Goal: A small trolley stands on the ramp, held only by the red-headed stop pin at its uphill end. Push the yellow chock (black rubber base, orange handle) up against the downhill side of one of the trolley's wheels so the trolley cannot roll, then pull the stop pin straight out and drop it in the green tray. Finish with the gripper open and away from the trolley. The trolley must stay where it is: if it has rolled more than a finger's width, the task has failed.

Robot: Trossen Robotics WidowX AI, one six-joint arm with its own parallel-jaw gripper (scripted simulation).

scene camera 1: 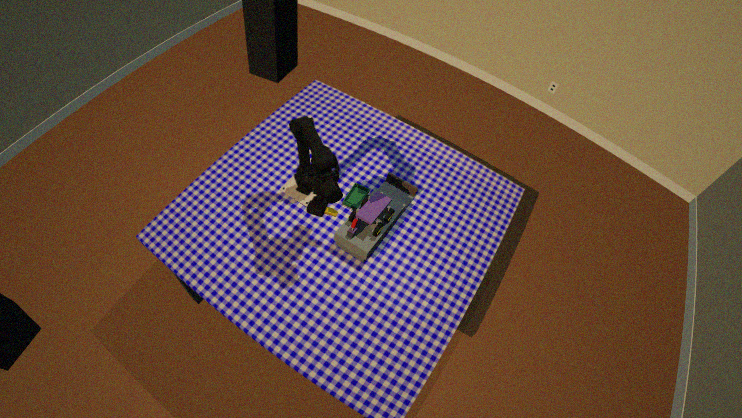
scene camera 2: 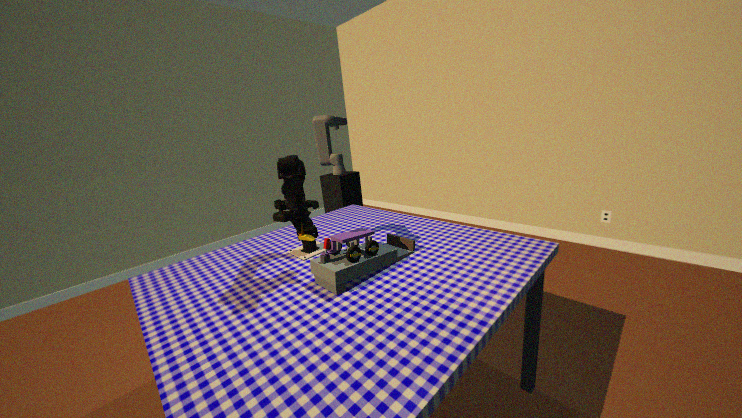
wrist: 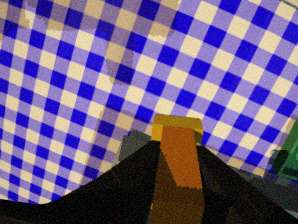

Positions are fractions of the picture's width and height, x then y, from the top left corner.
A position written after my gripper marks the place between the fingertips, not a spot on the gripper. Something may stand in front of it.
My gripper (scene camera 2: 0.41,0.56) holds a yellow chock. Also in view: a grey ramp (scene camera 1: 0.49,0.58).
My gripper also shows in the wrist view (wrist: 0.59,0.68).
